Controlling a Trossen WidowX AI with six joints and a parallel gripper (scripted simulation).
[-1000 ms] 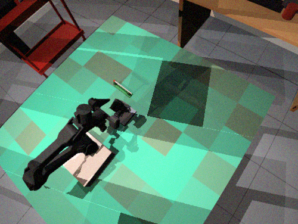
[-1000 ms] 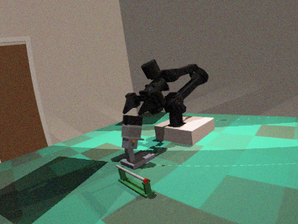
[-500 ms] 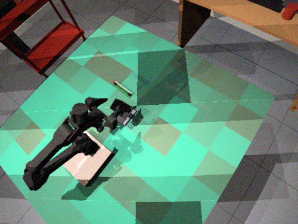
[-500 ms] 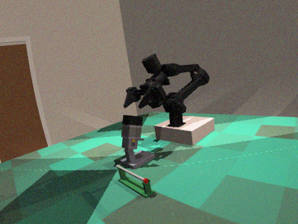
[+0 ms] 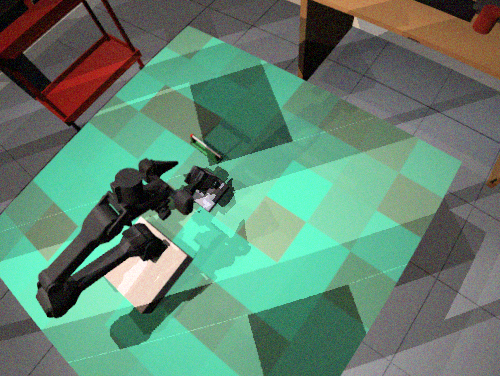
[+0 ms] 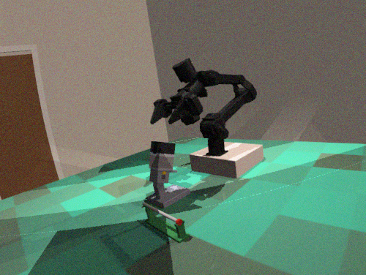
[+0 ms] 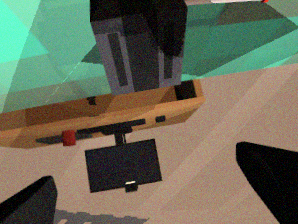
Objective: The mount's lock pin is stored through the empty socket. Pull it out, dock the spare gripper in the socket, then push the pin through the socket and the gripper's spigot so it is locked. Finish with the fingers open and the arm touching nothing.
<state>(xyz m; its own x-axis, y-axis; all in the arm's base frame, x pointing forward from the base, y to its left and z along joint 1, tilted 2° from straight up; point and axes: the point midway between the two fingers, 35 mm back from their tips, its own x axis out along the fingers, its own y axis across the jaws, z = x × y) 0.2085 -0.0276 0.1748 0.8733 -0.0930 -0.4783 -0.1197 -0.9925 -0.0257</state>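
My gripper tip is 210 mm above the green pin rest, 150 mm short of it and 120 mm to the right of it. Also, from my gripper tip: grey mount (180 mm below, 30 mm ahead, 10 mm to the left); then spare gripper (110 mm below, 20 mm ahead, 10 mm to the left).
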